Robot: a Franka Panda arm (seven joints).
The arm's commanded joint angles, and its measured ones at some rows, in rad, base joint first. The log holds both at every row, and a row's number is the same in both.
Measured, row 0: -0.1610, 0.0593, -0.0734, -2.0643, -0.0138, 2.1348, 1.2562
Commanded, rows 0 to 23: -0.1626, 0.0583, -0.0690, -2.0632, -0.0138, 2.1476, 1.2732; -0.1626, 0.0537, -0.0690, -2.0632, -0.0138, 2.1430, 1.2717; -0.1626, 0.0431, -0.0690, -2.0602, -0.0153, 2.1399, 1.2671; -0.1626, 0.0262, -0.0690, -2.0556, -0.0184, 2.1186, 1.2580; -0.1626, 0.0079, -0.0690, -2.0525, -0.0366, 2.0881, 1.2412; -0.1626, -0.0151, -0.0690, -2.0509, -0.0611, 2.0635, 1.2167; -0.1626, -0.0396, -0.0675, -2.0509, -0.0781, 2.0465, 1.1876; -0.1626, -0.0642, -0.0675, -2.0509, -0.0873, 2.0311, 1.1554; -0.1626, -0.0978, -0.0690, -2.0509, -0.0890, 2.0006, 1.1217; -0.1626, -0.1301, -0.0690, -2.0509, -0.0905, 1.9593, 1.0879; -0.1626, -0.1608, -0.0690, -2.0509, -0.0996, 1.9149, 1.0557; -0.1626, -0.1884, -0.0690, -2.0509, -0.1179, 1.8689, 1.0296; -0.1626, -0.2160, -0.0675, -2.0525, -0.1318, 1.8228, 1.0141; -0.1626, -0.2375, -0.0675, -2.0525, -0.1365, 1.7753, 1.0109; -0.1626, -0.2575, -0.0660, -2.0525, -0.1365, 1.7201, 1.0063; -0.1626, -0.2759, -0.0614, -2.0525, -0.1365, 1.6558, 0.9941; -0.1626, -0.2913, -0.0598, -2.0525, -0.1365, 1.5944, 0.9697; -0.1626, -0.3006, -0.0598, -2.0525, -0.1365, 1.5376, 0.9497; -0.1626, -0.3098, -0.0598, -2.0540, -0.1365, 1.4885, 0.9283; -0.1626, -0.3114, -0.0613, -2.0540, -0.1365, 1.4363, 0.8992; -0.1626, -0.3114, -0.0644, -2.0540, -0.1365, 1.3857, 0.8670; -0.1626, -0.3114, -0.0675, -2.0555, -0.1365, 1.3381, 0.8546; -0.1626, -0.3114, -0.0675, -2.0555, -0.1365, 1.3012, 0.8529; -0.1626, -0.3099, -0.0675, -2.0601, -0.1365, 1.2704, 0.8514
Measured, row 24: -0.1606, -0.3070, -0.0701, -2.0485, -0.1199, 1.3623, 0.8829
